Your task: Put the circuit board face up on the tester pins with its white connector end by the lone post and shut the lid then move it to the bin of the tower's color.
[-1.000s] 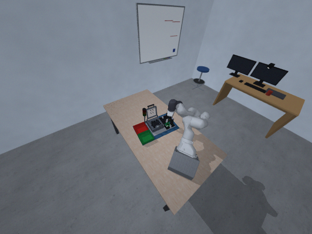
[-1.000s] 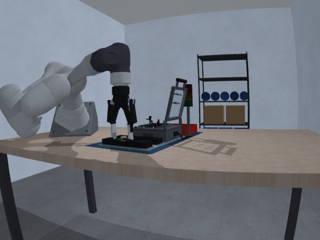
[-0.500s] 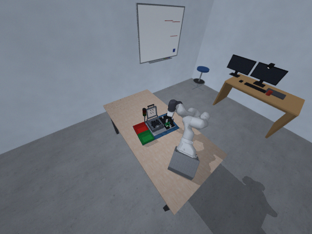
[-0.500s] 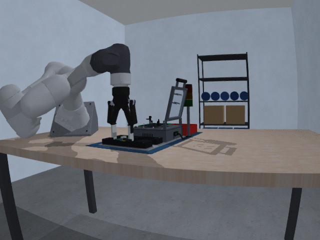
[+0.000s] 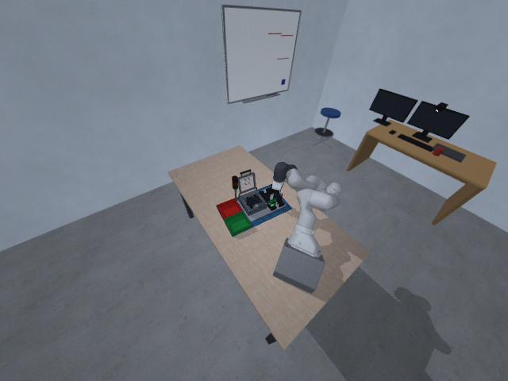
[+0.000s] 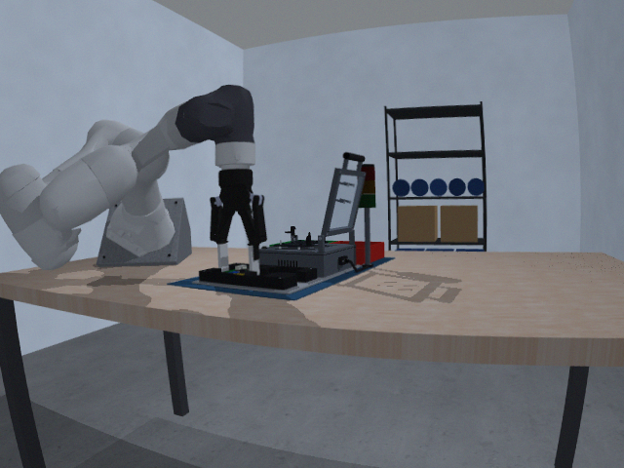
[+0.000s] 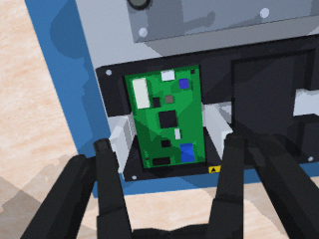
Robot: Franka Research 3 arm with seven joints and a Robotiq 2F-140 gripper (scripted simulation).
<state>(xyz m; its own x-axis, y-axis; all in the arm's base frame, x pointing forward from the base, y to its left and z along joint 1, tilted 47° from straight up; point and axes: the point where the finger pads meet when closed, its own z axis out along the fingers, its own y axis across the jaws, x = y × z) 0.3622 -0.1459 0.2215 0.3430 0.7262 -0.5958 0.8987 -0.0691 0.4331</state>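
Now: hand 20 mm above the green circuit board. The rest, counted from my hand: tester plate 120 mm ahead, 140 mm to the left, 30 mm above; then tester lid 230 mm ahead, 90 mm to the left, 140 mm above; then black latch hook 80 mm ahead, 210 mm to the left, 50 mm above.
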